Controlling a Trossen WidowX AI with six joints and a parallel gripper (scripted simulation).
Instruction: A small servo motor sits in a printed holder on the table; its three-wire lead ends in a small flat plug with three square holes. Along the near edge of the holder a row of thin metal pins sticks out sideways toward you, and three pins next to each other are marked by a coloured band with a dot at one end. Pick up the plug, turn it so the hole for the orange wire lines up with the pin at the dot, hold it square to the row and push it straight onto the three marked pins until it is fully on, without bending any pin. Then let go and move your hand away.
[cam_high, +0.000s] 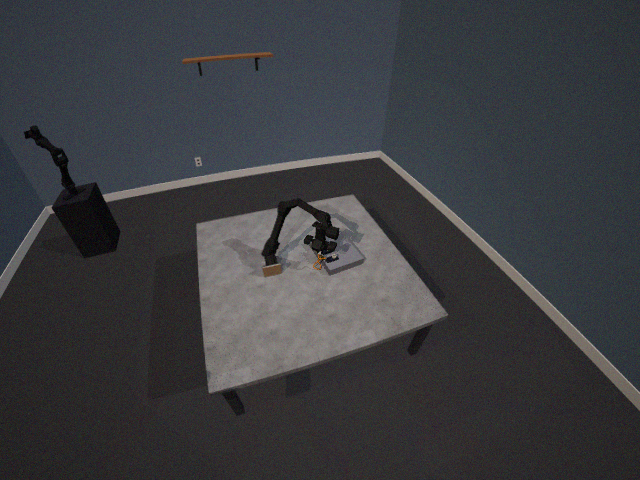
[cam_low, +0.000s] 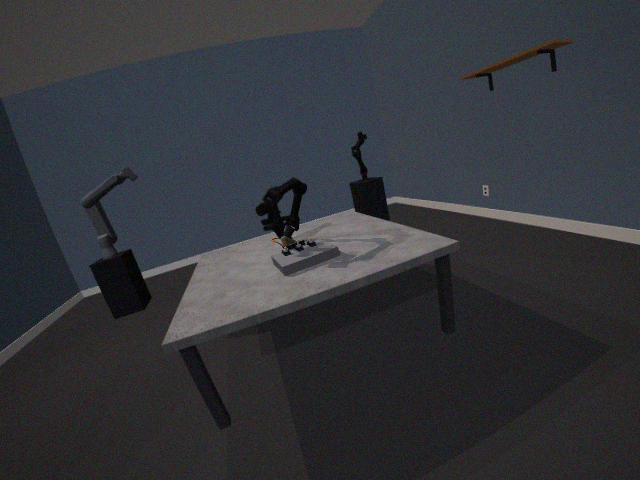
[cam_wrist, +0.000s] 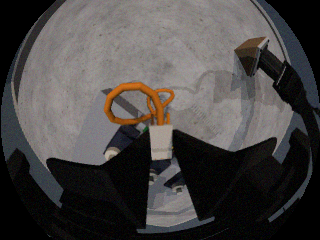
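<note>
My gripper tip is 3 cm short of the green strip, 6 cm to the right of it and 7 cm above it. From my gripper tip the other things lie so: grey printed holder (18 cm ahead, 8 cm to the left, 10 cm below).
</note>
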